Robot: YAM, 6 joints.
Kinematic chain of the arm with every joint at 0, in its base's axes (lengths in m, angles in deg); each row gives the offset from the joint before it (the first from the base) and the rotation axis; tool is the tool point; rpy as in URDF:
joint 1: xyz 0 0 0.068 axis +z
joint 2: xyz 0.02 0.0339 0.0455 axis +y
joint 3: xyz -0.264 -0.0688 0 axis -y
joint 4: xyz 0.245 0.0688 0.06 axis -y
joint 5: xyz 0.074 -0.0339 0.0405 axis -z
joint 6: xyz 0.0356 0 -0.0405 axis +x
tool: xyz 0 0 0 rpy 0 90 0
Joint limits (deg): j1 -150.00..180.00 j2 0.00..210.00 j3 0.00..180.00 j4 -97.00..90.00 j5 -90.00..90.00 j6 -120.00..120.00
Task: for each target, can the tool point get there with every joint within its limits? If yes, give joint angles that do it. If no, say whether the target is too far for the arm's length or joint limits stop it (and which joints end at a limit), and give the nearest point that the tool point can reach.
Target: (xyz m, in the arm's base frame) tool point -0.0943 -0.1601 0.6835
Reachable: yes | joints 62.44 54.84 135.46 27.86 -15.54 63.86
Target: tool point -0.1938 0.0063 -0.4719
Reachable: no: joint limits stop it (at a limit: joint 2) | nearest point -0.2052 0.0067 -0.3777 | short by 0.095 m
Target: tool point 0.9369 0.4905 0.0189
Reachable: no: too far | nearest point 0.5699 0.2984 0.0567 | short by 0.416 m
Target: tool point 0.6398 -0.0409 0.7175
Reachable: no: too far | nearest point 0.4677 -0.0299 0.5498 | short by 0.241 m
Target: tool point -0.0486 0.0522 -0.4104
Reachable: no: joint limits stop it (at a limit: joint 2) | nearest point -0.0678 0.0728 -0.3482 | short by 0.068 m
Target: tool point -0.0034 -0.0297 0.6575
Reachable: yes | joints 10.73 55.83 109.78 21.60 53.37 -63.68
